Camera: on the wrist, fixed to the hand. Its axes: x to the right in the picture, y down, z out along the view.
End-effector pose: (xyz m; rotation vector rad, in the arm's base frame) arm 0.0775 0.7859 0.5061 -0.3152 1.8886 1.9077
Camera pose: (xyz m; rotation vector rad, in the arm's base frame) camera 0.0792 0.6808 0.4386 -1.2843 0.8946 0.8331
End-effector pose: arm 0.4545 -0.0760 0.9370 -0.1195 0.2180 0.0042
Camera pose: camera 0.4462 -0.1518 0.8381 -0.3264 0.0796 -1.5168
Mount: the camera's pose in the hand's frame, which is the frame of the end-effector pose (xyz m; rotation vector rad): 0.0139 -0.0635 -0.1067 -0.0645 -0.0018 -1.5358
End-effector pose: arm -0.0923 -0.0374 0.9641 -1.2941 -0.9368 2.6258
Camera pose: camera -0.0350 0.0710 0.9401 -0.2111 -1.2405 1.3457
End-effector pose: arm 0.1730 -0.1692 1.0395 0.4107 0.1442 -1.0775
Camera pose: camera 0.1328 -0.1645 0.9213 0.1831 0.5378 -2.5676
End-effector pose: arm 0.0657 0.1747 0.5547 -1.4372 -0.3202 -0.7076
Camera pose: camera 0.0148 0.0693 0.5985 -1.0380 -1.4657 -1.9184
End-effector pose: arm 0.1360 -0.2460 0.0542 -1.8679 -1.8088 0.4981
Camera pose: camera 0.1461 -0.2419 0.1787 -0.1037 -2.5631 -0.1539
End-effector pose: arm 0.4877 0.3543 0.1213 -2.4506 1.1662 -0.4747
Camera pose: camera 0.4894 0.3594 0.2461 2.8876 0.9486 0.7584
